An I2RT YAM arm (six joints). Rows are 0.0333 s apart.
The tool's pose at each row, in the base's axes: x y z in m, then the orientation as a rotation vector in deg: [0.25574, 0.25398, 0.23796, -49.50, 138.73, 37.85]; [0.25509, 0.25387, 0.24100, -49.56, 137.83, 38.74]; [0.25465, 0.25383, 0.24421, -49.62, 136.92, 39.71]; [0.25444, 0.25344, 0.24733, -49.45, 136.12, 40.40]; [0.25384, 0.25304, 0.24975, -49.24, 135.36, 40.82]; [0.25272, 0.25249, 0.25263, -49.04, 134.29, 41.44]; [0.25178, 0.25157, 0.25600, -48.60, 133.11, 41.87]
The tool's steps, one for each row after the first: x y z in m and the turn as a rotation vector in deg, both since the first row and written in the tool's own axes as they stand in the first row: [-0.00127, 0.00120, -0.00257, -0.59, -0.79, -0.21]; [-0.00281, 0.00235, -0.00518, -1.25, -1.58, -0.40]; [-0.00430, 0.00309, -0.00786, -1.66, -2.36, -0.48]; [-0.00512, 0.00389, -0.01011, -1.86, -3.12, -0.57]; [-0.00578, 0.00506, -0.01294, -2.21, -4.14, -0.76]; [-0.00668, 0.00599, -0.01632, -2.35, -5.35, -0.89]
